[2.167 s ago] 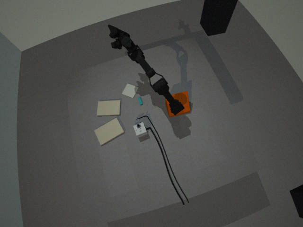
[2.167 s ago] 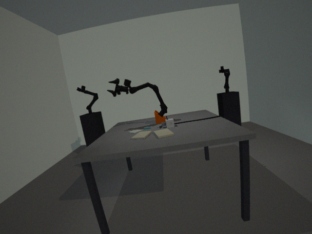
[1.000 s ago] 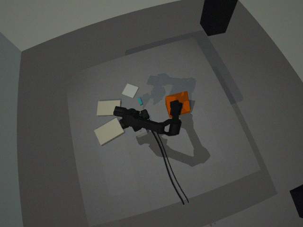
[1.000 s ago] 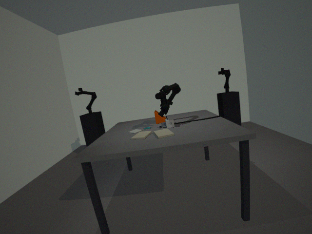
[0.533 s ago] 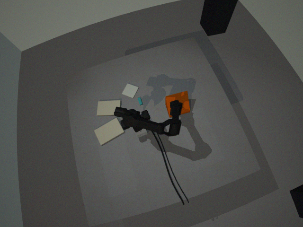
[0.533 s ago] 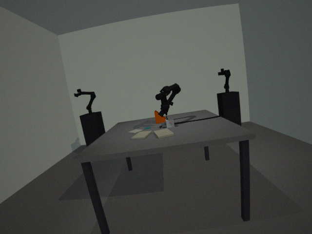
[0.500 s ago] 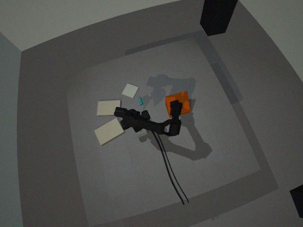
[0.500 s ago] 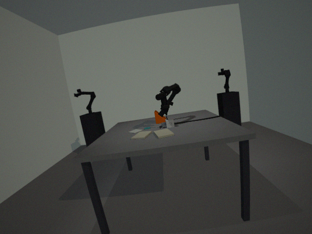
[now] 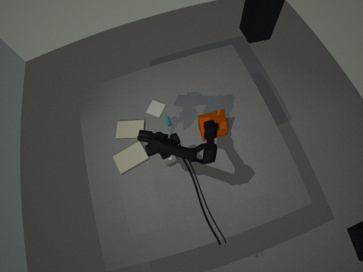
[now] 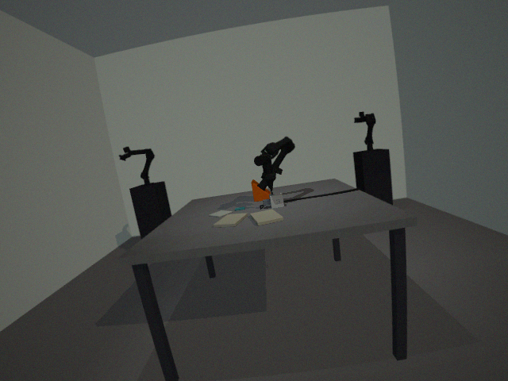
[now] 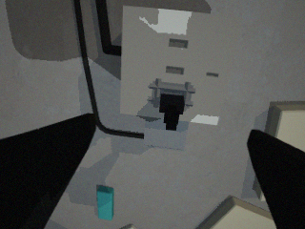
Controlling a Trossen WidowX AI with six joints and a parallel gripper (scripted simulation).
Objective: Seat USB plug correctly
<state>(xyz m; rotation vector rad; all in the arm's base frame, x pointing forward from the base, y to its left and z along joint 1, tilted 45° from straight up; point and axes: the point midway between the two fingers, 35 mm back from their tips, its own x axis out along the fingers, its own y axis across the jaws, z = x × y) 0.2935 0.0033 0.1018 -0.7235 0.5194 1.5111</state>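
The dark USB plug lies 2 cm below my gripper tip. Round my gripper tip: white card 33 cm to the right, 11 cm below; then small teal piece 22 cm to the right, 11 cm below, 6 cm behind.
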